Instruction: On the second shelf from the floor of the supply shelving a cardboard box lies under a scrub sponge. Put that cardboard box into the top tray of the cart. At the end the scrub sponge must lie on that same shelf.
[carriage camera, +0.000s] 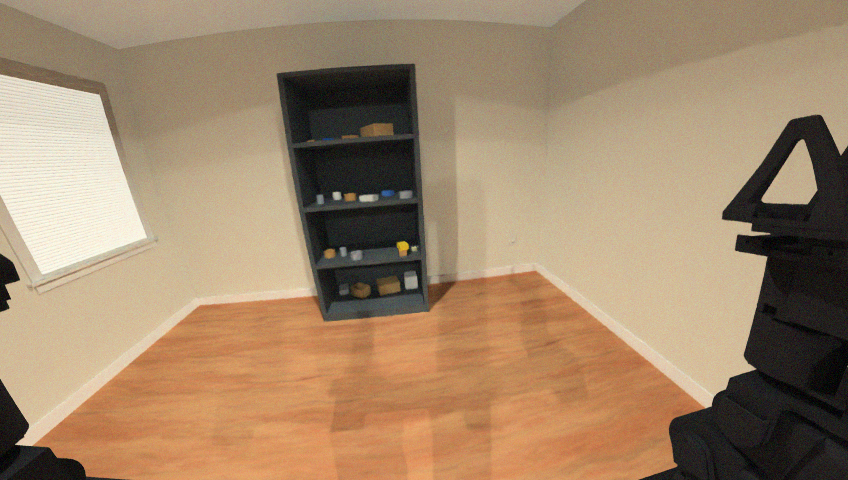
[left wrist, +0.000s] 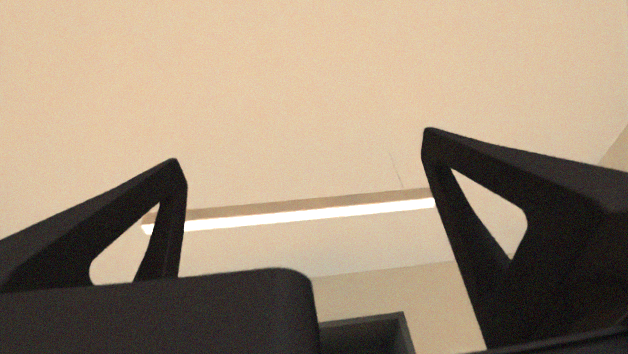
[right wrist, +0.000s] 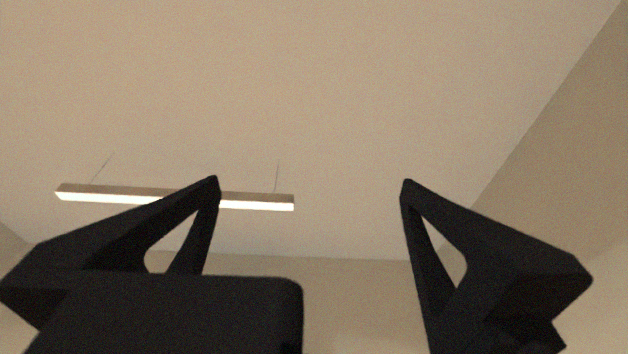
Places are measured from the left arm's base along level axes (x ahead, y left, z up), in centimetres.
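Where they show: left gripper, between the fingertips: (left wrist: 302, 156); right gripper, between the fingertips: (carriage camera: 842, 121) (right wrist: 310, 186).
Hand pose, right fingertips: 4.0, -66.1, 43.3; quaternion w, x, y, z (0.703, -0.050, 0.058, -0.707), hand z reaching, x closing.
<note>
Each offset is from my right fingertips to the top centre of the thing, as dx, dy, dz. "spot": to the spot under its first point. Level surfaces: height alone.
The dark supply shelving (carriage camera: 421, 237) stands against the far wall, left of centre in the carriage view; its top corner {spot: +169.0, +20.8, +54.8} (left wrist: 403, 320) shows low in the left wrist view. On its second shelf from the floor {dz -77.3} (carriage camera: 380, 257), near the right end, a yellow scrub sponge {+175.9, +37.2, -67.8} (carriage camera: 402, 245) lies on a small orange-brown cardboard box {+175.8, +37.7, -72.3} (carriage camera: 402, 252). My left gripper (left wrist: 302, 156) is open and empty, pointing up toward the ceiling, far from the shelving. My right gripper (right wrist: 310, 186) is open and empty in the same pose, also far away. The cart does not show in the carriage view.
The same shelf also holds an orange-brown item (carriage camera: 329, 253), grey items (carriage camera: 355, 255) and a small pale item {+182.7, +27.6, -74.8} (carriage camera: 414, 248). Boxes and bins (carriage camera: 388, 285) stand on the bottom shelf. Wooden floor (carriage camera: 380, 368) lies before the shelving. A window (carriage camera: 71, 172) is at the left.
</note>
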